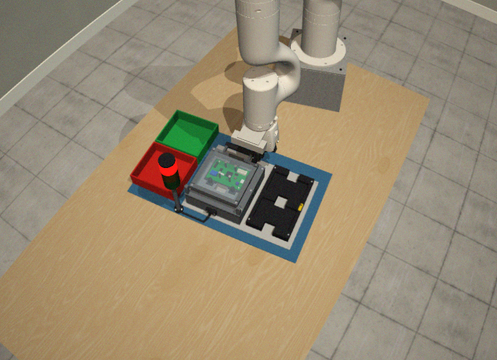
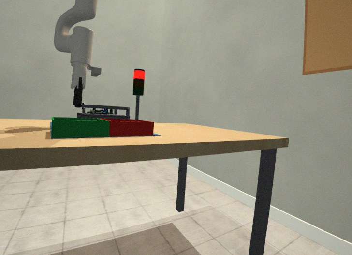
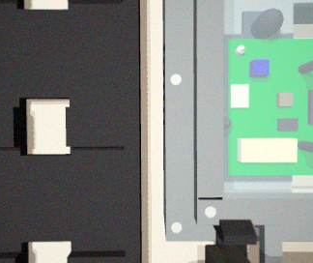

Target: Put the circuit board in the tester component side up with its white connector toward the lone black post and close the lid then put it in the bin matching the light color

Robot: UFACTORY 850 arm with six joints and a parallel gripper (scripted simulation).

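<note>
The latch hook lies 2 cm below my hand and 2 cm ahead of it. Also, from my hand: green circuit board: 9 cm ahead, 5 cm to the right, 4 cm below; then clear lid: 9 cm ahead, 5 cm to the right, 2 cm below; then green bin: 26 cm to the right, 10 cm below, 2 cm ahead.
</note>
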